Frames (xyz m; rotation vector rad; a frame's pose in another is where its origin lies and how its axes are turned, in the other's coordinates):
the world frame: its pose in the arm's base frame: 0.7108 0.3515 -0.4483 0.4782 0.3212 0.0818
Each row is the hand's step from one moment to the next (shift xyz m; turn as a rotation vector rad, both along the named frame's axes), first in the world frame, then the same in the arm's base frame.
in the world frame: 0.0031 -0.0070 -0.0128 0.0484 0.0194 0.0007
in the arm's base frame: -0.0012 -0.0001 -0.0149 0.0460 0.0242 -0.0042
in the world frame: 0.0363 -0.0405 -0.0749 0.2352 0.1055 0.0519
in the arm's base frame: 0.0103 0.0025 -0.0920 0.2391 0.1064 0.0256
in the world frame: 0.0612 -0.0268 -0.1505 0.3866 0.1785 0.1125
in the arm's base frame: 0.0095 0.0516 -0.1561 0.4018 0.1674 0.0673
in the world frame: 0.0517 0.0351 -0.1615 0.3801 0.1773 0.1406
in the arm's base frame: -0.0032 0.1098 -0.1339 0.4047 0.1531 0.0922
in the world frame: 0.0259 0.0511 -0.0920 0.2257 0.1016 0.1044
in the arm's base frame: -0.0053 0.0896 -0.0608 0.2470 0.0784 0.0706
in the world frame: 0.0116 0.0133 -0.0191 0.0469 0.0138 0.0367
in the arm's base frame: 0.0048 0.0219 -0.0131 0.0562 0.0032 0.0239
